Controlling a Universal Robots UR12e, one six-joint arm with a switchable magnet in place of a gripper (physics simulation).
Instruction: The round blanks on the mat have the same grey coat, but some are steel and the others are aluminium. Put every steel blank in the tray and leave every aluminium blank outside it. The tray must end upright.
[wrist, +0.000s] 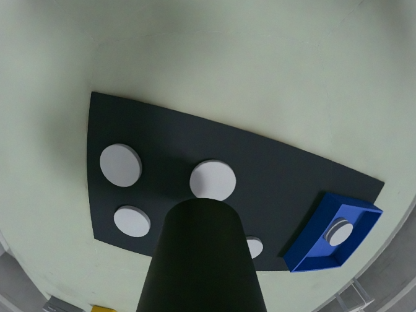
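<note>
My magnet (204, 202) hangs above the dark mat (280, 165) with no blank on its tip. A grey round blank (212, 180) lies on the mat just beyond the tip, its near edge partly covered by it. Two more blanks lie at the left: a larger-looking one (120, 165) and a smaller-looking one (132, 221) nearer the bottom. Another blank (255, 247) shows right of the magnet, partly hidden by it. The blue tray (306, 232) stands upright at the mat's right end, with a small stack of blanks (340, 233) inside. The coats look alike, so steel and aluminium cannot be told apart.
The pale table top (200, 65) surrounds the mat. A grey object (62, 305) and a yellow object (102, 309) show at the bottom left edge. A pale frame-like structure stands beyond the table edge at the bottom right. The magnet's body hides the mat's lower middle.
</note>
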